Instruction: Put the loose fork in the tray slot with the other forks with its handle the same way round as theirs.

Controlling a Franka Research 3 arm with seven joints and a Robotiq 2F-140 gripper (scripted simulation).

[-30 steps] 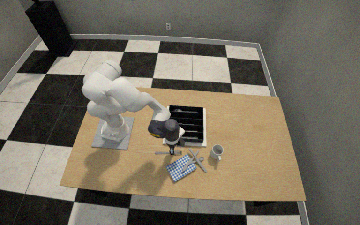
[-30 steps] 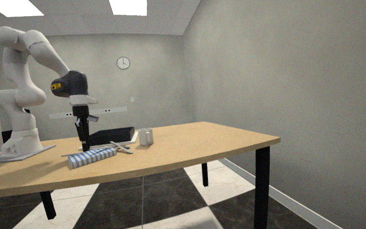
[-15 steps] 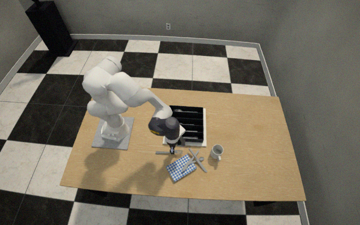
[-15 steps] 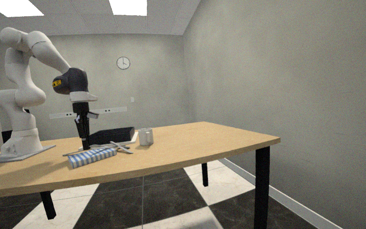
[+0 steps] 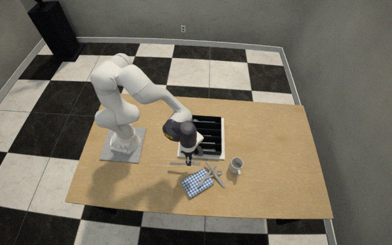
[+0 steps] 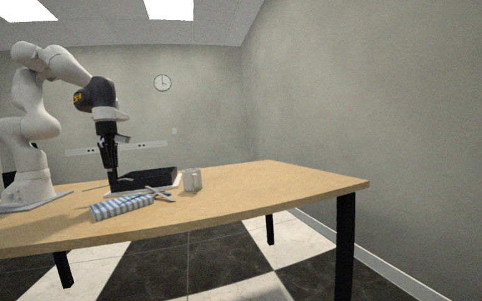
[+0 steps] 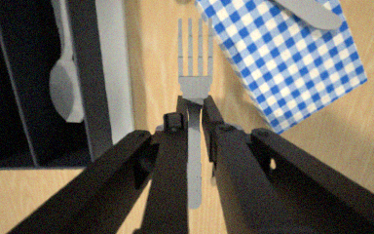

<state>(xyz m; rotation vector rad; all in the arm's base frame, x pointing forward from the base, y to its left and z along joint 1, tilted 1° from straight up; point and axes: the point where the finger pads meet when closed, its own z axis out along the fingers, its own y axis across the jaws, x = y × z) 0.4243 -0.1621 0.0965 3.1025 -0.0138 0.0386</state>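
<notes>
My hand is 240 mm to the right of the tray, 80 mm short of it and 60 mm above it. The rest, counted from my hand: white mug (310 mm ahead, 60 mm below, 10 mm to the left); then spoon (240 mm to the left, 80 mm below, 60 mm ahead).
</notes>
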